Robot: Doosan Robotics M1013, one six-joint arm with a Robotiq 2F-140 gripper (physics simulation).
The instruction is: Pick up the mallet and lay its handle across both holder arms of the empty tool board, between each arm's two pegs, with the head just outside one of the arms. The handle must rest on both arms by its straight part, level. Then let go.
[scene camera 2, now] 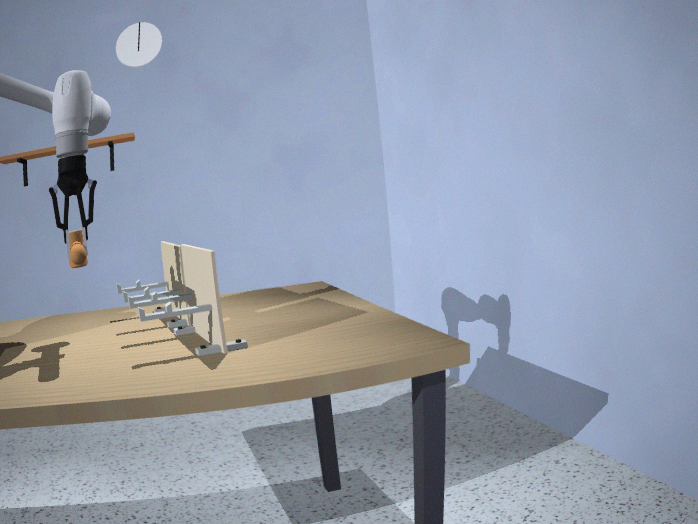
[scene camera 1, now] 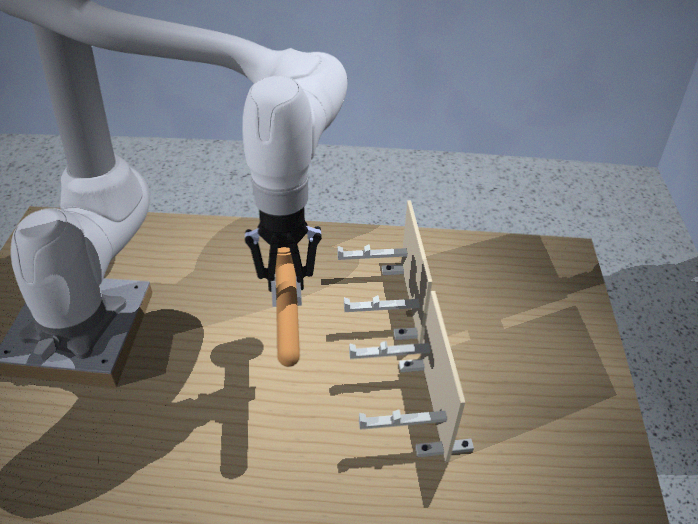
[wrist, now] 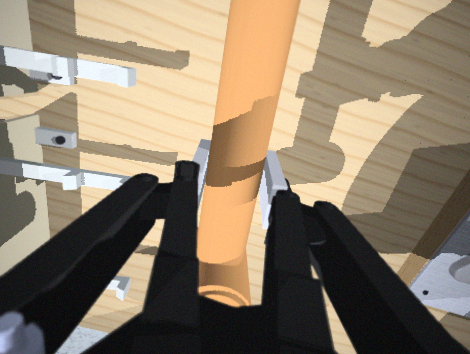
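Pixels of known places: gripper, fingertip midpoint: [scene camera 1: 287,301] [wrist: 235,162]; arm's base, link origin: [scene camera 1: 73,321].
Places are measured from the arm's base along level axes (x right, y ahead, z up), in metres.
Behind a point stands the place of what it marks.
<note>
My gripper [scene camera 1: 286,293] {z 0.169, x -0.048, y 0.497 m} [scene camera 2: 76,239] [wrist: 235,162] {z 0.169, x -0.048, y 0.497 m} is shut on the orange mallet's handle [scene camera 1: 288,332] {z 0.201, x 0.050, y 0.535 m} [scene camera 2: 78,254] {z 0.185, x 0.101, y 0.553 m} [wrist: 257,55] {z 0.201, x 0.020, y 0.522 m}, near its head [wrist: 223,280] {z 0.216, x -0.112, y 0.469 m}. The mallet hangs above the table, left of the holder arms in scene camera 1 and apart from them. The head is mostly hidden behind the gripper. Two upright tool boards stand in a row, a far one [scene camera 1: 415,236] {z 0.142, x -0.329, y 0.690 m} [scene camera 2: 169,256] {z 0.117, x -0.326, y 0.691 m} and a near one [scene camera 1: 445,360] {z 0.132, x -0.020, y 0.807 m} [scene camera 2: 200,282] {z 0.085, x -0.020, y 0.807 m}. Each has two pale arms with pegs, such as a far arm [scene camera 1: 383,253] {z 0.041, x -0.366, y 0.616 m} and a near arm [scene camera 1: 403,419] {z 0.047, x 0.068, y 0.755 m} [scene camera 2: 180,311] {z 0.045, x 0.070, y 0.767 m}. No tool lies on the arms.
The wooden table [scene camera 1: 169,451] {z -0.046, x 0.208, y 0.332 m} [scene camera 2: 281,372] {z -0.045, x 0.230, y 0.956 m} bears the boards' grey feet, such as the nearest foot [scene camera 1: 430,448] {z -0.033, x 0.066, y 0.814 m} [scene camera 2: 207,350] {z -0.037, x 0.076, y 0.813 m}, and the robot's base plate [scene camera 1: 126,293] {z -0.004, x -0.115, y 0.071 m} at the left. A wall shelf [scene camera 2: 118,139] and a round clock [scene camera 2: 149,45] are on the wall behind.
</note>
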